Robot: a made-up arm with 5 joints.
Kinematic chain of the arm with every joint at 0, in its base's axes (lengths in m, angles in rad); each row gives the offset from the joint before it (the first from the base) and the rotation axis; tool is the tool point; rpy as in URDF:
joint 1: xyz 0.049 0 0.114 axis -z
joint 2: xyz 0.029 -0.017 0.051 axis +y
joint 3: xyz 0.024 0 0.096 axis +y
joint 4: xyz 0.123 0 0.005 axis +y
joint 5: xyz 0.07 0.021 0 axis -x
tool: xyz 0 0 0 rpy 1.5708 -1.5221 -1.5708
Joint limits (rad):
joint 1: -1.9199..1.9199
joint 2: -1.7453..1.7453
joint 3: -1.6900..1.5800
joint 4: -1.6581..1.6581
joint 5: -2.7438..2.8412
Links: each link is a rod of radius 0.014 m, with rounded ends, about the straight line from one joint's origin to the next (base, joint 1, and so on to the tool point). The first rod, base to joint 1, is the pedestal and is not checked.
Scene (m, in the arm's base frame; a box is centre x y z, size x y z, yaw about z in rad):
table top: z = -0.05
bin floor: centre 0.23 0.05 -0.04 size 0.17 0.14 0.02 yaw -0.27
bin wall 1: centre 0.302 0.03 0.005 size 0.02 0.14 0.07 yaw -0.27
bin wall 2: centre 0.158 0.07 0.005 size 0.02 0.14 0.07 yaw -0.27
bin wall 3: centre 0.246 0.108 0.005 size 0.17 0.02 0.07 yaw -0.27
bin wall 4: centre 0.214 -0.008 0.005 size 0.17 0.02 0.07 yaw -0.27
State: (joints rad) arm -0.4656 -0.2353 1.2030 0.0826 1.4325
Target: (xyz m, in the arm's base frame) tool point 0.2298 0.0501 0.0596
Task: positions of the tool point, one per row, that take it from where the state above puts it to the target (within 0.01 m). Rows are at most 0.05 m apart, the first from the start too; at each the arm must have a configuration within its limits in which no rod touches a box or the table.
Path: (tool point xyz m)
1: 0.1933 0.0642 0.0959
2: 0.2135 0.0590 0.0806
3: 0.2298 0.0501 0.0596

